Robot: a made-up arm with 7 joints. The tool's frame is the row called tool. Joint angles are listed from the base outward. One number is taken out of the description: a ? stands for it. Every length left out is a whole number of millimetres.
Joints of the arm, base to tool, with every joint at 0 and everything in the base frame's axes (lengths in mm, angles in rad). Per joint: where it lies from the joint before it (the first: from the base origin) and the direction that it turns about. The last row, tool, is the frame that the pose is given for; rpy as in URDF.
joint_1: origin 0 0 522 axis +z
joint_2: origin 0 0 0 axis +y
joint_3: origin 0 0 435 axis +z
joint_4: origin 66 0 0 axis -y
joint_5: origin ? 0 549 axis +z
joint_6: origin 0 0 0 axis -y
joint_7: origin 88 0 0 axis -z
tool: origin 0 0 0 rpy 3.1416 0 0
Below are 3 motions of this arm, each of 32 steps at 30 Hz.
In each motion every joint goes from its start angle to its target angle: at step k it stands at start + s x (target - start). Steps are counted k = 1, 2, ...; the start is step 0. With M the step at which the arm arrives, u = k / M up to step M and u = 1 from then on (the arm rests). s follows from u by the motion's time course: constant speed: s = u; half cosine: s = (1 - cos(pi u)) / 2; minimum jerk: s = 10 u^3 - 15 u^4 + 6 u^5.
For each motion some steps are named. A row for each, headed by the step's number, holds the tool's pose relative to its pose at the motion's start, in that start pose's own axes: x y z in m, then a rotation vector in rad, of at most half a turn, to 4 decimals.
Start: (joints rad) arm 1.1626 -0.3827 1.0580 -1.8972 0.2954 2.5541 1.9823
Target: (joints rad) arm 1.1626 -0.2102 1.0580 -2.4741 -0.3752 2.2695 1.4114
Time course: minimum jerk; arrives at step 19
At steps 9, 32:
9: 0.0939 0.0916 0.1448 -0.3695 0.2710 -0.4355
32: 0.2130 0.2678 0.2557 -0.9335 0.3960 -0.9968

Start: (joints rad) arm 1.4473 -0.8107 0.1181 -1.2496 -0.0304 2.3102 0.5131
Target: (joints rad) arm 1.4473 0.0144 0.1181 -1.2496 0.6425 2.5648 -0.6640
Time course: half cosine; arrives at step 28
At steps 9, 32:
9: -0.0267 0.0399 0.1811 0.0602 -0.1656 -0.1388
32: -0.3275 0.2640 0.6649 0.2872 -0.5200 -0.4164

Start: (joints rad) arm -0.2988 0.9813 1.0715 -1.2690 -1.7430 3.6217 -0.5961
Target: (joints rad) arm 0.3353 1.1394 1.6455 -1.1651 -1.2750 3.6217 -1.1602
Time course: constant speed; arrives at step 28
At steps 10, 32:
10: 0.1768 0.0422 0.1261 -0.2065 0.2550 0.0810
32: 0.4810 0.1239 0.2113 -0.4985 0.5878 0.3972

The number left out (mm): -118
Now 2 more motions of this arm.
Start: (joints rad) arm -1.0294 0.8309 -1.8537 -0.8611 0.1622 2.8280 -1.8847
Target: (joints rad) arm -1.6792 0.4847 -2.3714 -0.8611 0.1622 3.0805 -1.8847
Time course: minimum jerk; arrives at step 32
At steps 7, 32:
7: -0.0368 -0.0356 0.0236 0.0345 -0.0685 -0.0133
32: -0.5080 -0.4049 -0.0282 0.4629 -0.8959 -0.4216

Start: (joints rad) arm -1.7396 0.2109 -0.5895 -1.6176 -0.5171 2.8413 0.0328
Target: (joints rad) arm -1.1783 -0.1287 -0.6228 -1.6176 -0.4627 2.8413 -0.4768
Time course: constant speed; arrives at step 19
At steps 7, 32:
7: 0.0714 -0.0414 -0.1239 0.1106 0.2069 -0.1668
32: 0.1260 -0.0621 -0.3277 0.2652 0.5805 -0.4053

